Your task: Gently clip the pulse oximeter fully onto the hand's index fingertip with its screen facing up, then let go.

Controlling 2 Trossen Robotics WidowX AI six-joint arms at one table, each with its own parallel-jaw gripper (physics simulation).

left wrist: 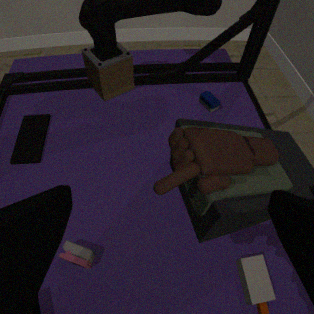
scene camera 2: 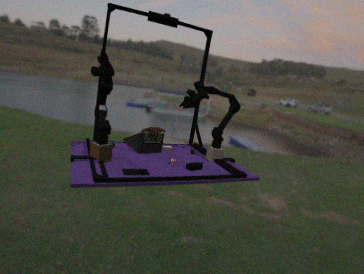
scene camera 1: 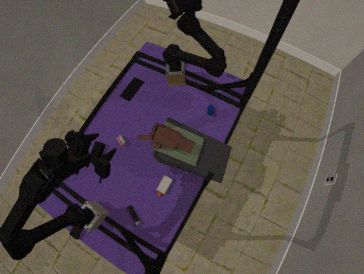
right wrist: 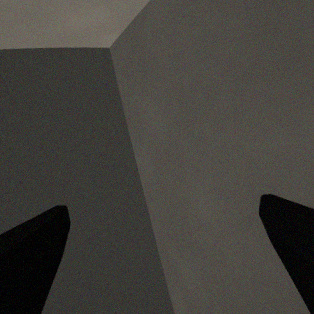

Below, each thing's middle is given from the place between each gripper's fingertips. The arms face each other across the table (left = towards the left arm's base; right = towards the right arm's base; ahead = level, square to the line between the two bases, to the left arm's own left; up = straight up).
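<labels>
The dark grey base (left wrist: 226, 215) sits 340 mm below my left hand, and it's 240 mm behind that hand and 170 mm to the right of it. Measured from my right hand, the base is 610 mm below, 350 mm behind and 420 mm to the left of the hand.
</labels>
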